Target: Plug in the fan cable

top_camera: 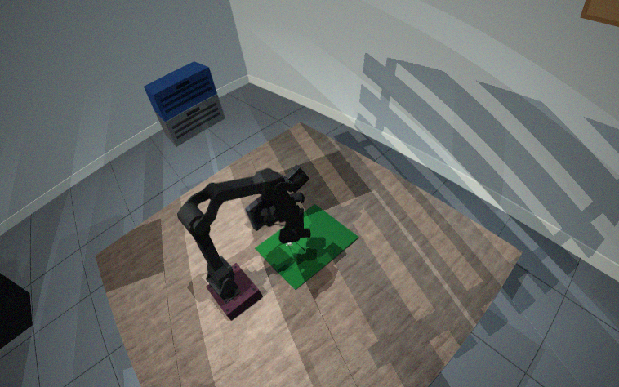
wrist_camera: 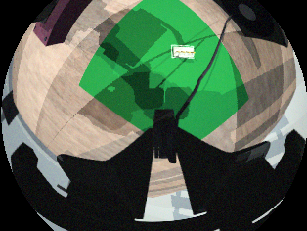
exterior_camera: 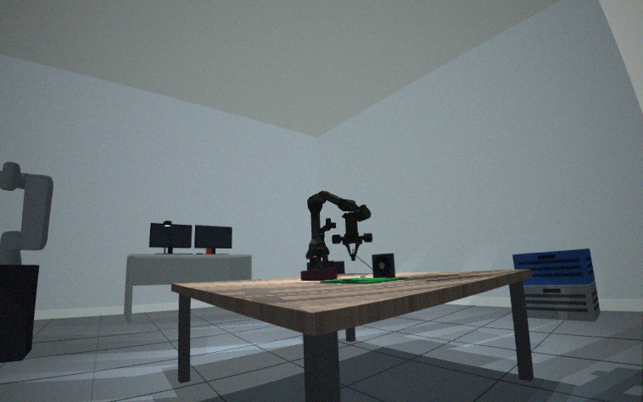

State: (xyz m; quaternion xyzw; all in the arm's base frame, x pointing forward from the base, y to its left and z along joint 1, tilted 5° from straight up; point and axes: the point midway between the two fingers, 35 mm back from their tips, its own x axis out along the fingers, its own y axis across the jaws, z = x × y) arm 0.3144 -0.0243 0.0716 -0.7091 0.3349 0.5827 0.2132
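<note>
Right now my gripper tip is 12 cm above the green board, 3 cm to the right of it and 2 cm short of it. From my gripper tip the other things lie so: black fan 22 cm to the left, 5 cm below, 1 cm behind; black plug 1 cm ahead.
</note>
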